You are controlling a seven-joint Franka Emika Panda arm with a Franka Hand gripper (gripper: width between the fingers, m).
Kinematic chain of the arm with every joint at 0, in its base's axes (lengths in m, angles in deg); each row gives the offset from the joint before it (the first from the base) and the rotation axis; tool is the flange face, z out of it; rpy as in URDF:
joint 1: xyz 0 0 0.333 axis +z
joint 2: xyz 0 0 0 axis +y
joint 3: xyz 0 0 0.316 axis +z
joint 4: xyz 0.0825 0 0 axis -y
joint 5: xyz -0.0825 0 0.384 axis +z
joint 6: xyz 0 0 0 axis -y
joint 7: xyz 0.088 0 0 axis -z
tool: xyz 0 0 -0.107 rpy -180 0 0
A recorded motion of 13 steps. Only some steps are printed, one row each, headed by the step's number.
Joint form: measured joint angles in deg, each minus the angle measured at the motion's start. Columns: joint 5, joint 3, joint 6, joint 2, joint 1, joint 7, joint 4.
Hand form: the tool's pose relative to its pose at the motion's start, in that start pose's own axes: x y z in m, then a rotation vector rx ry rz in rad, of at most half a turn. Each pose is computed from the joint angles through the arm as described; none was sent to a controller.
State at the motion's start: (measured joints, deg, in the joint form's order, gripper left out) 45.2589 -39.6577 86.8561 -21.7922 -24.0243 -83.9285 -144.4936
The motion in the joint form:
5: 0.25 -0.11 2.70 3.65 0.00 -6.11 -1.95
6: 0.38 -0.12 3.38 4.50 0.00 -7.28 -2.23
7: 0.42 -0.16 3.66 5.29 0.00 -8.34 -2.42
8: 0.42 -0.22 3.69 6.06 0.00 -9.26 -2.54
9: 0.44 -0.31 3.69 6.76 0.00 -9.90 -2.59
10: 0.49 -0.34 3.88 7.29 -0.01 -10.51 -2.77
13: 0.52 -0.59 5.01 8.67 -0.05 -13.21 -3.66
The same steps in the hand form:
5: -0.0220 0.0224 0.0138 -0.0142 -0.0138 -0.0227
6: -0.0263 0.0273 0.0160 -0.0203 -0.0166 -0.0259
7: -0.0302 0.0311 0.0180 -0.0210 -0.0203 -0.0290
8: -0.0338 0.0343 0.0198 -0.0182 -0.0242 -0.0307
9: -0.0368 0.0371 0.0210 -0.0163 -0.0268 -0.0294
10: -0.0398 0.0396 0.0225 -0.0163 -0.0287 -0.0289
13: -0.0513 0.0468 0.0268 -0.0232 -0.0338 -0.0408

